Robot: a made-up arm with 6 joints. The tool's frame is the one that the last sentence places.
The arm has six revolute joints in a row. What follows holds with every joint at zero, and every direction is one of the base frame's. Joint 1 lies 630.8 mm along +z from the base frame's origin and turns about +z. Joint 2 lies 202.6 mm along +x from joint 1 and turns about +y. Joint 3 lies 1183.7 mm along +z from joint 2 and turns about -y. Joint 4 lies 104.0 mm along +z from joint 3 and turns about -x. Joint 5 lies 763.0 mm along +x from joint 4 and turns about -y. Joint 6 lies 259.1 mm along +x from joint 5 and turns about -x. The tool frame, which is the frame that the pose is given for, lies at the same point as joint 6; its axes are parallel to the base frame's.
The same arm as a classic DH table. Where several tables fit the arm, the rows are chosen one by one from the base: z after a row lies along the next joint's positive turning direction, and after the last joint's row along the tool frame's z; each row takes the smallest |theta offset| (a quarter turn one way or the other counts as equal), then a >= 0, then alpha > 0; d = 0 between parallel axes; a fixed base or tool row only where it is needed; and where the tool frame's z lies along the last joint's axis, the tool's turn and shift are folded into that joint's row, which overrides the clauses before.
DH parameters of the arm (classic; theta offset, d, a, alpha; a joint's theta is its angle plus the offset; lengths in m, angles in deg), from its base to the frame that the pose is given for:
joint 1: 0 0.6308 0.2026 -90
joint 2: -90 0 1.1837 180
joint 3: 0 0 0.104 -90
joint 4: 0 -0.763 0 90
joint 5: 0 0 0 -90
joint 6: 90 -0.2591 0 90
tool (fixed): -90 0 0 0

